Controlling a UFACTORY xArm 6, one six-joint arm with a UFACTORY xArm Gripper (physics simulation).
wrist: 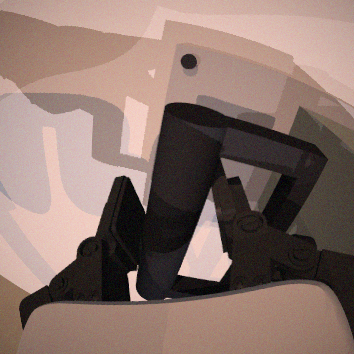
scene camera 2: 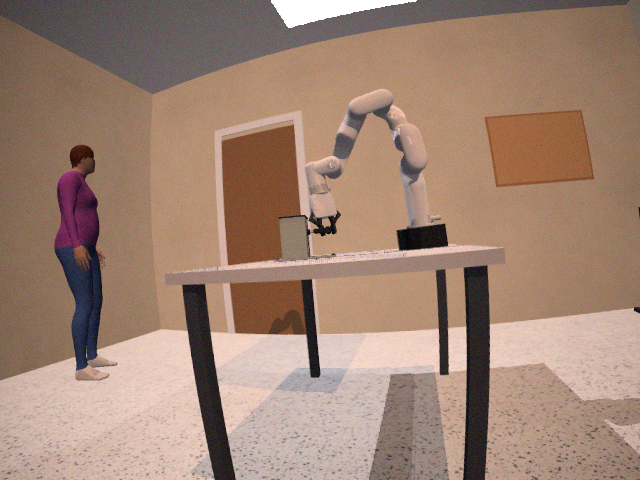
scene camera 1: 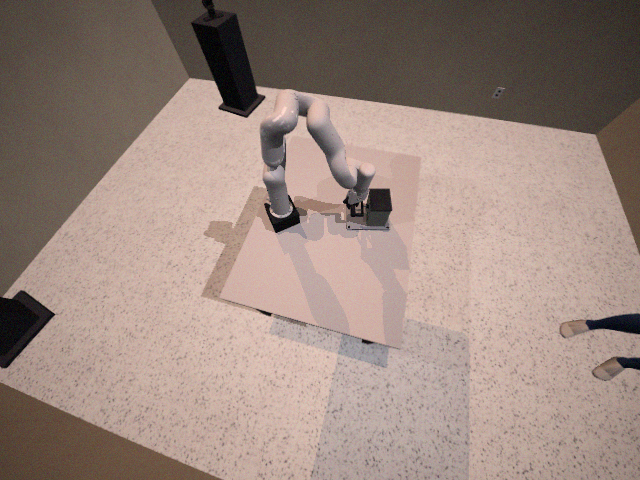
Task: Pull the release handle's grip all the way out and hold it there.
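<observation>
The release handle is a black rectangular frame with a thick round grip, close in front of the grey-green housing box. My gripper straddles the grip from above, its fingers partly open. In the wrist view the left finger is right at the grip's left side. The right finger is inside the handle's frame, with a narrow gap to the grip lower down. The rod between handle and housing is mostly hidden.
The housing stands on a pale base plate with dark bolts, on the table. The arm's black base is across from the housing. A person stands beyond the table.
</observation>
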